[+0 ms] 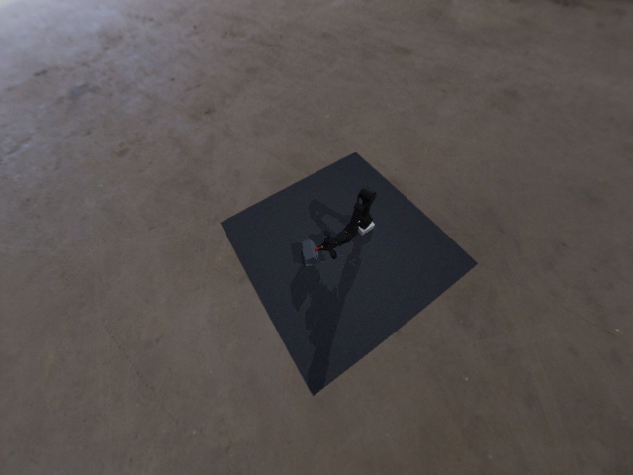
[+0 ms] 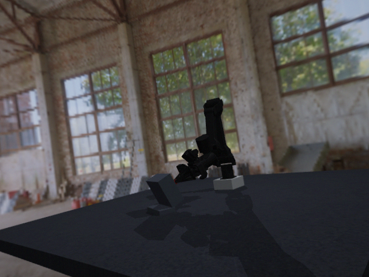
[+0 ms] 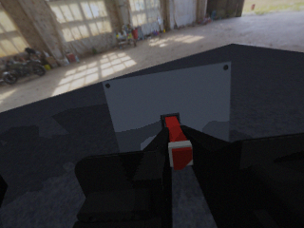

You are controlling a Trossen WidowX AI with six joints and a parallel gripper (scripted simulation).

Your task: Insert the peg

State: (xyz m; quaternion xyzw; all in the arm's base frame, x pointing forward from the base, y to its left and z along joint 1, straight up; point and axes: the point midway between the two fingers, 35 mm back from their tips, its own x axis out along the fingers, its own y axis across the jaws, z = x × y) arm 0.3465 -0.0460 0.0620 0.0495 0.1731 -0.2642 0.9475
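The sloped panel lies 40 mm ahead of my gripper tip, 20 mm to the right of it and 20 mm below it. Round my gripper tip: red peg (10 mm to the left, 10 mm behind).
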